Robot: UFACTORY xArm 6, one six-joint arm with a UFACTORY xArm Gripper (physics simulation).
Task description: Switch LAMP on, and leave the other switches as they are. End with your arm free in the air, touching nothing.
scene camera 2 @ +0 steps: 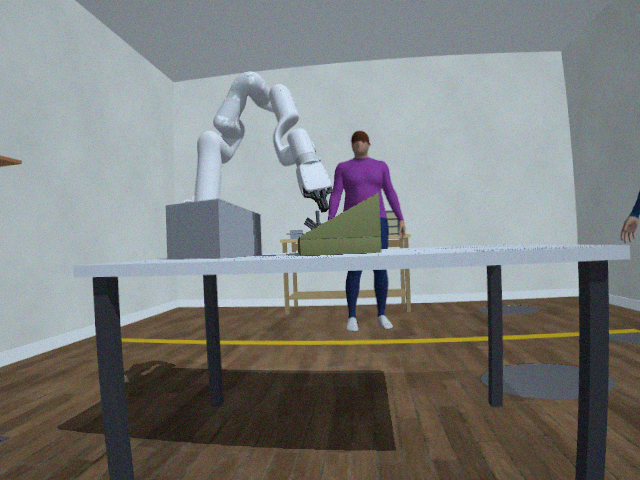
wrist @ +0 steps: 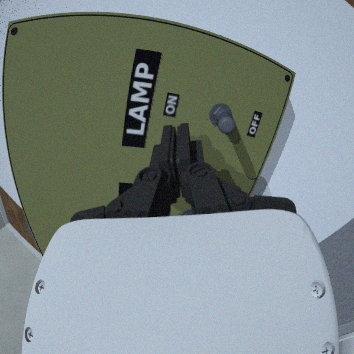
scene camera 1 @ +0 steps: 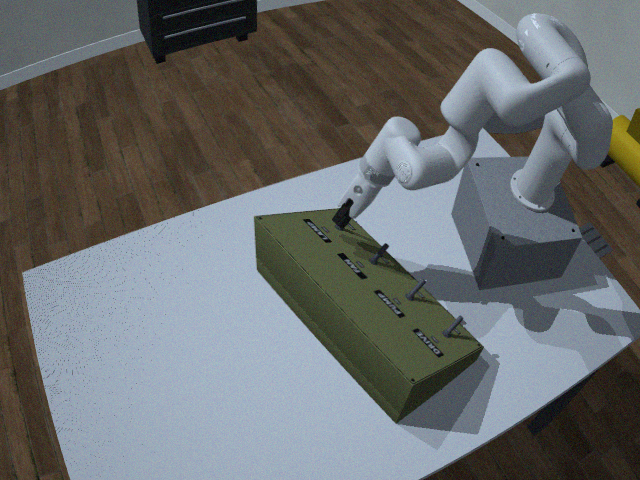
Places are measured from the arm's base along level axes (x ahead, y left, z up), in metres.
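Pixels of known places: gripper, between the fingertips: [scene camera 2: 325, 210] [wrist: 178, 142] [scene camera 1: 338, 223]; arm's base, origin of its link: [scene camera 2: 205, 209] [wrist: 353, 335] [scene camera 1: 532, 190].
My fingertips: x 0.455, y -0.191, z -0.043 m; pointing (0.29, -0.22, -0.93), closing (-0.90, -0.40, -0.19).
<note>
Ahead of a thing's pixels: the offset from my fingertips to its top centre. "pt": to the spot under its first point.
The LAMP switch lever {pt dx -0.023, dy -0.025, dz -0.001 m} [wrist: 223, 119] shows nearly end-on in the wrist view, between its ON label {pt dx +0.019, dy -0.019, dz -0.028 m} [wrist: 171, 104] and OFF label {pt dx -0.057, dy -0.024, dz -0.067 m} [wrist: 254, 124]. In scene camera 2 one lever {pt dx -0.027, dy -0.028, dz -0.026 m} [scene camera 2: 317, 218] stands upright, apparently LAMP's, leaning up-slope towards ON; those behind it lean down-slope. The FAN lever {pt dx -0.041, dy +0.099, dz -0.028 m} [scene camera 1: 379, 253], PUMP lever {pt dx -0.050, dy +0.219, dz -0.028 m} [scene camera 1: 416, 289] and DRIVE lever {pt dx -0.057, dy +0.338, dz -0.028 m} [scene camera 1: 453, 326] lean alike, away from their name labels. My gripper [scene camera 1: 338, 223] [scene camera 2: 324, 209] [wrist: 178, 142] is shut and empty, just above the panel beside the LAMP lever, on its ON side. It hides that lever in scene camera 1.
The green sloped switch box [scene camera 1: 289, 237] [scene camera 2: 356, 227] [wrist: 65, 100] sits on the white table [scene camera 1: 155, 361] [scene camera 2: 465, 255]. The grey robot pedestal [scene camera 1: 527, 258] [scene camera 2: 191, 232] stands off the box's low side. A person [scene camera 2: 360, 180] stands behind the table.
</note>
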